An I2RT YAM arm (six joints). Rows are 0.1 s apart.
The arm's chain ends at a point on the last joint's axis. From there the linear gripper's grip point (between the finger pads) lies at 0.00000 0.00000 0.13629 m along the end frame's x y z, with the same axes.
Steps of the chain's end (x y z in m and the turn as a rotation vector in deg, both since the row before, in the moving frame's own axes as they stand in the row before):
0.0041 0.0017 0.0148 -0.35 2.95 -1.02
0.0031 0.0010 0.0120 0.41 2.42 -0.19
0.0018 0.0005 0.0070 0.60 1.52 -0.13
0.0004 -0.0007 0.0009 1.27 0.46 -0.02
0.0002 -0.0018 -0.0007 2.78 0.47 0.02
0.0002 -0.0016 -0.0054 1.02 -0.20 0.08
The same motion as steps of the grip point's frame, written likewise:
0.0111 0.0025 0.0146 -0.35 2.95 -1.02
0.0089 0.0000 0.0119 0.41 2.42 -0.19
0.0054 -0.0009 0.0069 0.60 1.52 -0.13
0.0015 -0.0037 0.0009 1.27 0.46 -0.02
0.0013 -0.0084 -0.0009 2.78 0.47 0.02
-0.0003 -0.0040 -0.0054 1.02 -0.20 0.08

